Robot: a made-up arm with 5 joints. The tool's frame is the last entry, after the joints.
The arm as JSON. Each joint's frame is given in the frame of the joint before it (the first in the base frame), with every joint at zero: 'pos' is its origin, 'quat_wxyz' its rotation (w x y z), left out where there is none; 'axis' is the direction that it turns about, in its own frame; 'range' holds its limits. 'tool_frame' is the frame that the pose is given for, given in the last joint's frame.
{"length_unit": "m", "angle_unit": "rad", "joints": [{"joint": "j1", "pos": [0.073, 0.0, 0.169], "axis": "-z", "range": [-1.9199, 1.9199]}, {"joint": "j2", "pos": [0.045, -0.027, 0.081], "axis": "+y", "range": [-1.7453, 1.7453]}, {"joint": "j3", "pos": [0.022, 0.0, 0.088], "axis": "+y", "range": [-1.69, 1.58]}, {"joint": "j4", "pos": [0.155, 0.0, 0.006], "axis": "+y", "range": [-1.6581, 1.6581]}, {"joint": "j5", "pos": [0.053, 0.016, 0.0], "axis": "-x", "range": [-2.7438, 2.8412]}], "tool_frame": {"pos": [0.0, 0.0, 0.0], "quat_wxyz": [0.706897, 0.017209, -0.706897, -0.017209]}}
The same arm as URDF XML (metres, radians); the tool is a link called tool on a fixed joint. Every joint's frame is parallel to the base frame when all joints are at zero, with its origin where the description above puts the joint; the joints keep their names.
<robot name="arm">
  <joint name="tool_joint" type="fixed">
    <parent link="link5"/>
    <child link="tool"/>
    <origin xyz="0.0000 0.0000 0.0000" rpy="1.5708 -1.5221 -1.5708"/>
  </joint>
  <joint name="j5" type="revolute">
    <parent link="link4"/>
    <child link="link5"/>
    <origin xyz="0.0530 0.0160 0.0000"/>
    <axis xyz="-1 0 0"/>
    <limit lower="-2.7438" upper="2.8412"/>
  </joint>
  <joint name="j4" type="revolute">
    <parent link="link3"/>
    <child link="link4"/>
    <origin xyz="0.1550 0.0000 0.0060"/>
    <axis xyz="0 1 0"/>
    <limit lower="-1.6581" upper="1.6581"/>
  </joint>
  <joint name="j3" type="revolute">
    <parent link="link2"/>
    <child link="link3"/>
    <origin xyz="0.0220 0.0000 0.0880"/>
    <axis xyz="0 1 0"/>
    <limit lower="-1.6900" upper="1.5800"/>
  </joint>
  <joint name="j2" type="revolute">
    <parent link="link1"/>
    <child link="link2"/>
    <origin xyz="0.0450 -0.0270 0.0810"/>
    <axis xyz="0 1 0"/>
    <limit lower="-1.7453" upper="1.7453"/>
  </joint>
  <joint name="j1" type="revolute">
    <parent link="base"/>
    <child link="link1"/>
    <origin xyz="0.0730 0.0000 0.1690"/>
    <axis xyz="0 0 -1"/>
    <limit lower="-1.9199" upper="1.9199"/>
  </joint>
  <link name="base"/>
  <link name="link1"/>
  <link name="link2"/>
  <link name="link3"/>
  <link name="link4"/>
  <link name="link5"/>
  <link name="tool"/>
</robot>

